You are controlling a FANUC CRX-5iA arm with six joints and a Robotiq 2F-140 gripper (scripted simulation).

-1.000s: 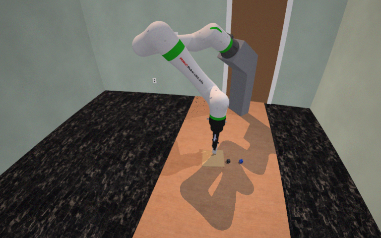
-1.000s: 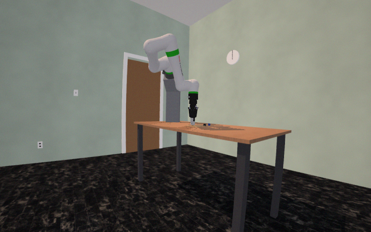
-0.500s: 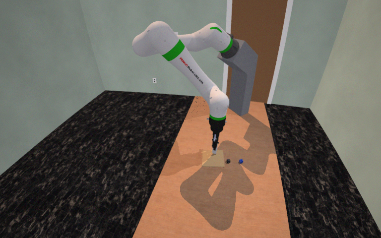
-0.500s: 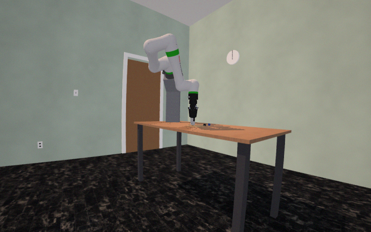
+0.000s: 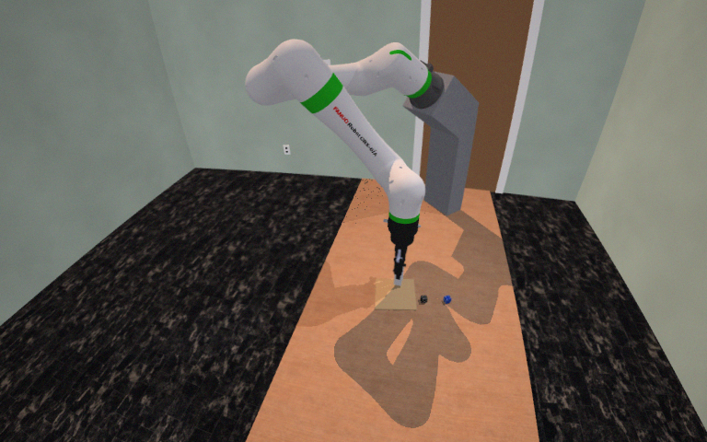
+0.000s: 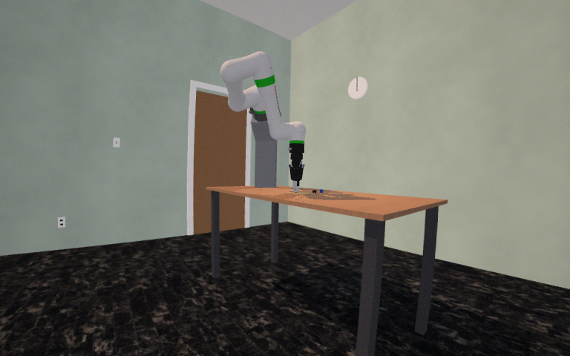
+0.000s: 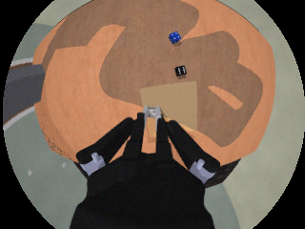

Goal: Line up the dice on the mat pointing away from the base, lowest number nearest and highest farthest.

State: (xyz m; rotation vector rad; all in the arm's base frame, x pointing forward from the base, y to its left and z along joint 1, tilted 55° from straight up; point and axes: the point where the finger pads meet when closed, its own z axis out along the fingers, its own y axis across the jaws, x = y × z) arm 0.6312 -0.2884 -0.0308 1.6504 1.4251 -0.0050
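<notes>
The white die lies 20 mm below my hand. Also, from my hand: tan mat: 50 mm ahead, 40 mm below, 20 mm to the right; then blue die: 150 mm to the left, 110 mm ahead, 30 mm below; then black die: 90 mm ahead, 70 mm to the left, 30 mm below.
</notes>
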